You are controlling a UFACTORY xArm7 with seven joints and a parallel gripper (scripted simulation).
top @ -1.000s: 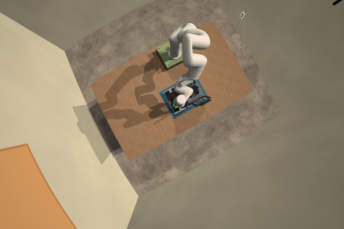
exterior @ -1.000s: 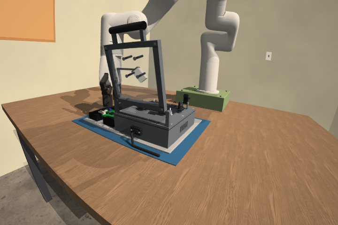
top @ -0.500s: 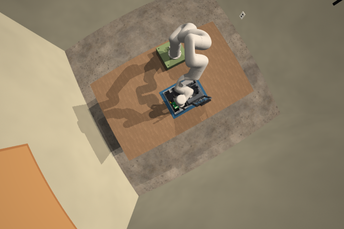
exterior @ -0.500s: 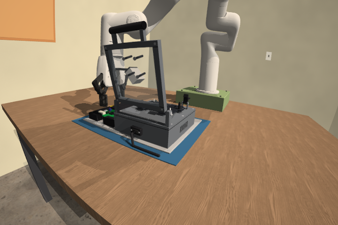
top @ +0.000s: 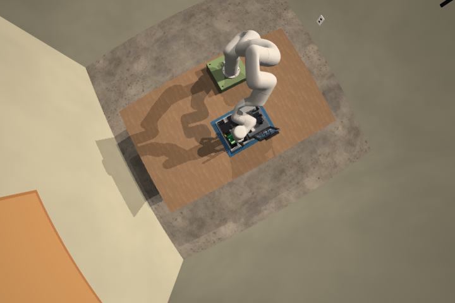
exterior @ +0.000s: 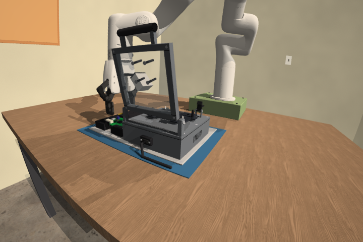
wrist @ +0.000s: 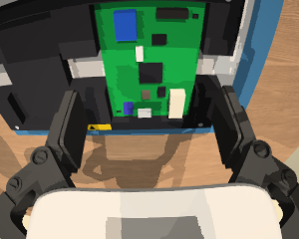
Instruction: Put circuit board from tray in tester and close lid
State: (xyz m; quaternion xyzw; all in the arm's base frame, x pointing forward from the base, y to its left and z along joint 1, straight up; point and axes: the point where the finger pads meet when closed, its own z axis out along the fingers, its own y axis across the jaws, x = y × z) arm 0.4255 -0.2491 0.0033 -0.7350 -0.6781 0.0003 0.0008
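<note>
My gripper is now 5 cm above the green circuit board. Round my hand: latch hook (8 cm behind, 24 cm to the left, 2 cm above); tester lid (10 cm ahead, 16 cm to the left, 12 cm above).
</note>
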